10 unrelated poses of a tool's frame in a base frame.
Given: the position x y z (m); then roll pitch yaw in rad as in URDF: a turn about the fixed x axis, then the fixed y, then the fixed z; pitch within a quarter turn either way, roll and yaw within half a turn.
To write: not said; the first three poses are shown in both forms.
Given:
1: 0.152, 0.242, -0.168, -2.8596, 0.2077, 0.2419
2: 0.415, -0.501, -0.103, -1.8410, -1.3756, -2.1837
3: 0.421, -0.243, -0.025, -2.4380, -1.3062, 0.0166
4: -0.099, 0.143, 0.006, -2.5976, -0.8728, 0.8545
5: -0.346, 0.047, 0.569, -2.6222, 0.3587, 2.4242
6: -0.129, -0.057, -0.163, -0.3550, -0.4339, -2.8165
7: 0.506, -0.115, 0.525, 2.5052, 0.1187, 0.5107
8: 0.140, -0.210, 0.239, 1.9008, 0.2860, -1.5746
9: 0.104, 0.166, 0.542, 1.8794, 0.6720, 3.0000
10: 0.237, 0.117, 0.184, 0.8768, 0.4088, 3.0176
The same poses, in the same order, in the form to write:
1: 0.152, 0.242, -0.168, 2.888, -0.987, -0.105, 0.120
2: 0.415, -0.501, -0.103, 2.672, 0.642, -0.379, 0.666
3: 0.421, -0.243, -0.025, 2.577, -0.774, -0.224, -0.592
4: -0.099, 0.143, 0.006, 2.340, -0.812, -0.505, -0.293
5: -0.346, 0.047, 0.569, 2.996, 0.378, 0.877, -0.298
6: -0.129, -0.057, -0.163, 2.905, -0.239, 0.137, -0.961
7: 0.506, -0.115, 0.525, 2.498, 0.962, 0.271, 0.026
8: 0.140, -0.210, 0.239, 2.482, 0.663, -0.541, -0.517
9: 0.104, 0.166, 0.542, 2.522, -0.147, 0.813, 0.564
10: 0.237, 0.117, 0.184, 2.859, -0.159, 0.431, 0.888
